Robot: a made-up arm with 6 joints.
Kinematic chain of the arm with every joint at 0, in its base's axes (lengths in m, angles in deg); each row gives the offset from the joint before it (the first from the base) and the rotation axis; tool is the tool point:
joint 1: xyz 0 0 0.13 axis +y
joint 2: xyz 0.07 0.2 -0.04 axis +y
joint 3: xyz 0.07 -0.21 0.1 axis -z
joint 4: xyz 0 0.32 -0.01 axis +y
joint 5: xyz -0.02 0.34 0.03 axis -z
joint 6: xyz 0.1 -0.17 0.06 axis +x
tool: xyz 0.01 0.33 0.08
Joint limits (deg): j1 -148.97..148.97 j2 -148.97..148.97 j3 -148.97..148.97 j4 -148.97..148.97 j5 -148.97..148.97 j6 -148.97..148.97
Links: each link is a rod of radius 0.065 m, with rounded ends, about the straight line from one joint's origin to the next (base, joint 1, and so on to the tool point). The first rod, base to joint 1, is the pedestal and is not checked.
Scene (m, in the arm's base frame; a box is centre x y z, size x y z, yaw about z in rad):
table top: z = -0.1
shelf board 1: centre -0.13 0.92 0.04 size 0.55 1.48 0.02 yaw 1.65
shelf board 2: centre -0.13 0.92 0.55 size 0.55 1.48 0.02 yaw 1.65
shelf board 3: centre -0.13 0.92 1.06 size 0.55 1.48 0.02 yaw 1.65
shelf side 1: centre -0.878 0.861 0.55 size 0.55 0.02 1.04 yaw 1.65
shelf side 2: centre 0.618 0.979 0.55 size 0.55 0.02 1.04 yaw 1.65
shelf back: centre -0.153 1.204 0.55 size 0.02 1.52 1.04 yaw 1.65
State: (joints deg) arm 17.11 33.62 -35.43 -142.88 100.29 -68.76
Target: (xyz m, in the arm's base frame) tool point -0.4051 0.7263 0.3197
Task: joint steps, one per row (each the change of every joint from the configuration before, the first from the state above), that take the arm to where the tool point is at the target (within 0.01 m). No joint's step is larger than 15 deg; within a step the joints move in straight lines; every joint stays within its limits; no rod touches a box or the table.
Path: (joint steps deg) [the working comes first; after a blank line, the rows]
Joints at the target: 3.39 15.60 -60.90 -139.62 147.95 -130.59
Straight joint move there: clear.

1: -2.74 -3.60 -5.09 0.65 9.53 -12.37
2: -2.75 -3.61 -5.10 0.65 9.53 -12.36
3: -2.74 -3.60 -5.09 0.66 9.53 -12.37
4: -2.74 -3.61 -5.10 0.65 9.53 -12.36
5: -2.75 -3.60 -5.09 0.65 9.54 -12.37

